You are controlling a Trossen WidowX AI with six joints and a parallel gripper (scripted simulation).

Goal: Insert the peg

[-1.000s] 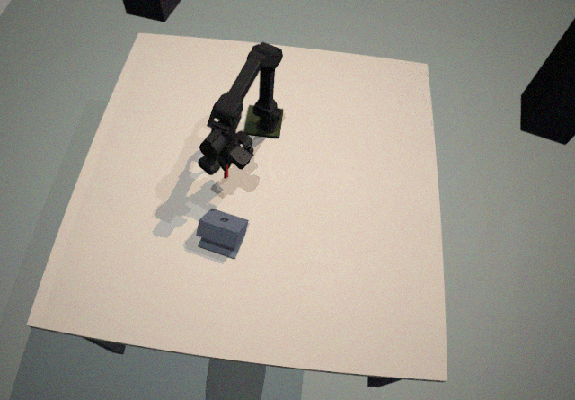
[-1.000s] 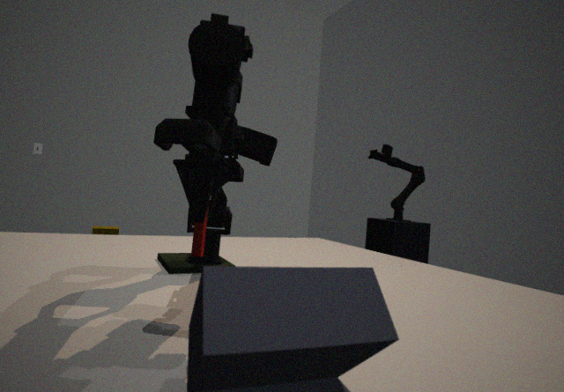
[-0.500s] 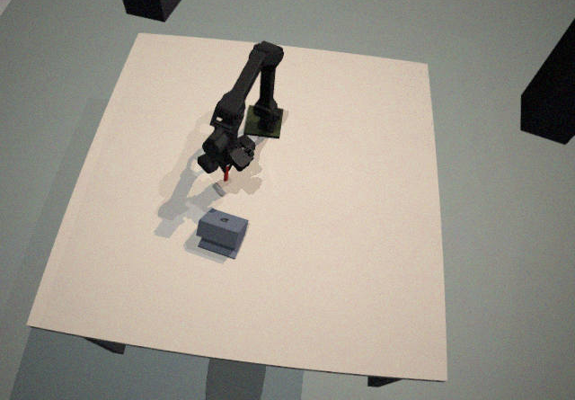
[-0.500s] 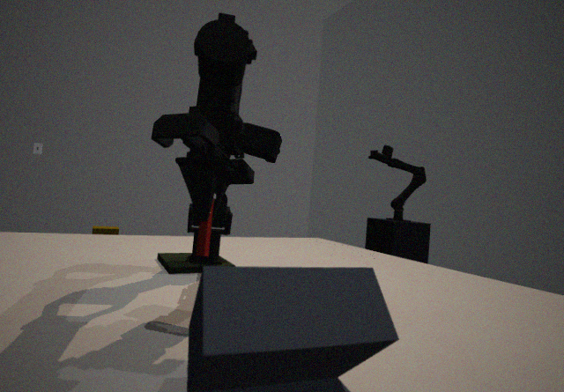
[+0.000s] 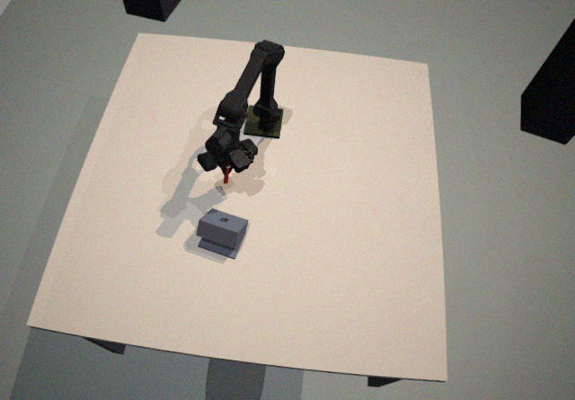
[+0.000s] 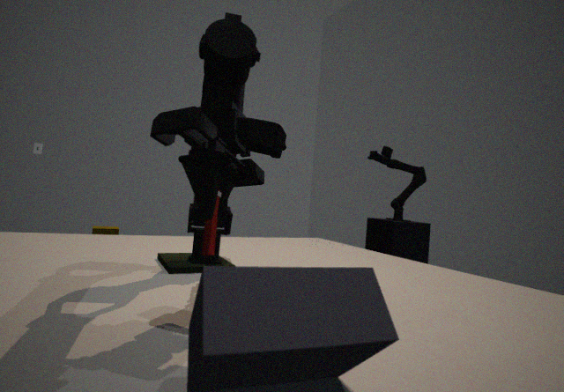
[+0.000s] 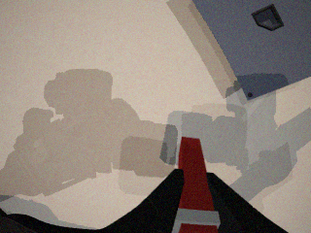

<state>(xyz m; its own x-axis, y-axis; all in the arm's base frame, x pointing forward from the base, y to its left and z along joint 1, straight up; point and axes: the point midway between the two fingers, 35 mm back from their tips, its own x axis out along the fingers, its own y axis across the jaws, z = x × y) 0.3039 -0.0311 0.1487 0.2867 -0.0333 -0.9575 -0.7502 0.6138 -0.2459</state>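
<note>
Now: gripper tip 15 cm short of the blue-grey sloped panel, 7 cm above it and 4 cm to the right of it. The rest, counted from my gripper tip: red peg (2 cm above, 1 cm behind).
</note>
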